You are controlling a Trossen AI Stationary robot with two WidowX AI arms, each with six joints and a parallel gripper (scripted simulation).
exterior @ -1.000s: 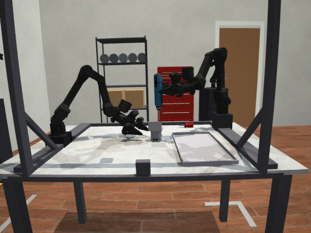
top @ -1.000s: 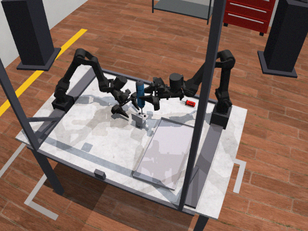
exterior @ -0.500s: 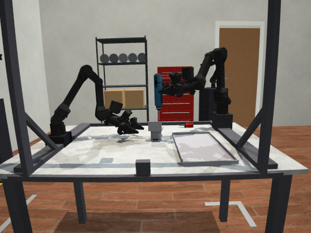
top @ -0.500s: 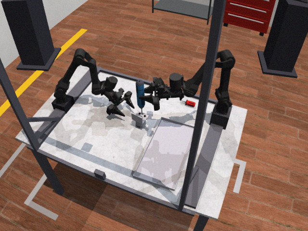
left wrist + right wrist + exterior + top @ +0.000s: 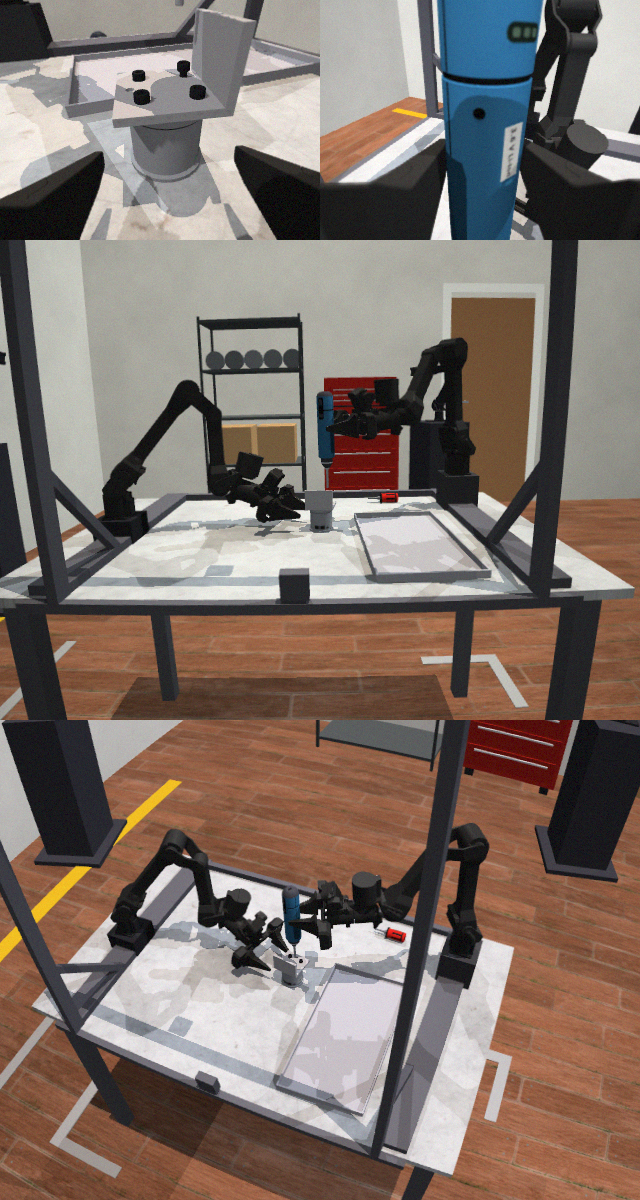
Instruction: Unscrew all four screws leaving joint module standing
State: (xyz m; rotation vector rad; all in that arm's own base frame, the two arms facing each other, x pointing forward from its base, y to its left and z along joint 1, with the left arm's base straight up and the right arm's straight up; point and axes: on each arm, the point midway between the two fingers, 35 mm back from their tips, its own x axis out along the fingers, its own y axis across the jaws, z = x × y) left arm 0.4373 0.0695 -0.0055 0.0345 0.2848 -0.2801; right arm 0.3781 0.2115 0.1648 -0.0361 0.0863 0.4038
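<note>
The joint module lies 70 mm to the right of my left hand, 40 mm behind it and 20 mm below it. From my left hand the other things lie so: screwdriver bit 80 mm to the right, 80 mm above, 60 mm behind; then grey bracket 70 mm to the right, 40 mm behind, 20 mm above; then shallow tray 230 mm to the right, 210 mm behind, 50 mm below.
</note>
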